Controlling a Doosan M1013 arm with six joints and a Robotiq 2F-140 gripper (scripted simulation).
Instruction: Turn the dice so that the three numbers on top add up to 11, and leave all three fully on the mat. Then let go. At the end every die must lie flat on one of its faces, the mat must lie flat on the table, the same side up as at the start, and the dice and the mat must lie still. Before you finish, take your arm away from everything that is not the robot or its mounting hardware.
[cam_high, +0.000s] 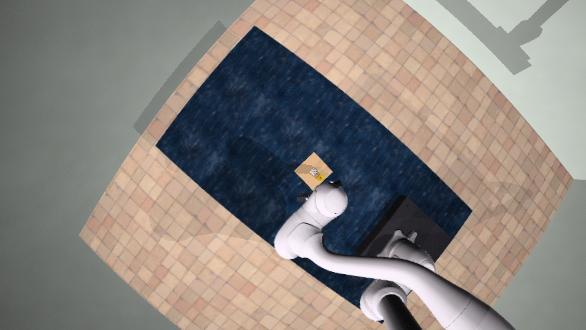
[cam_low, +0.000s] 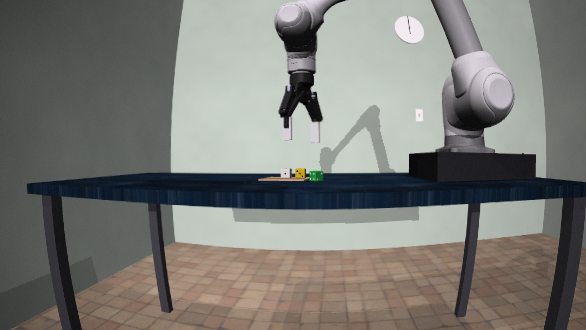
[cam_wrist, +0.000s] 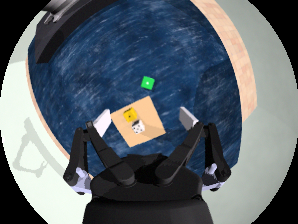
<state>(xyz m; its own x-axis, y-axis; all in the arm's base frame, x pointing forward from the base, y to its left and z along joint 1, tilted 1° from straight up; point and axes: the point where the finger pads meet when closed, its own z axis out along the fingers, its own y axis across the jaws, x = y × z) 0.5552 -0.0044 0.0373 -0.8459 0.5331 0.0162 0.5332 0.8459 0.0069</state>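
The green die is 11 cm below my hand, 4 cm to the left of it and 4 cm behind it. Also, from my hand: white die 11 cm below, 6 cm to the right, 5 cm ahead; yellow die 11 cm below, 6 cm to the right, 1 cm ahead; tan mat 12 cm below, 6 cm to the right, 5 cm ahead.
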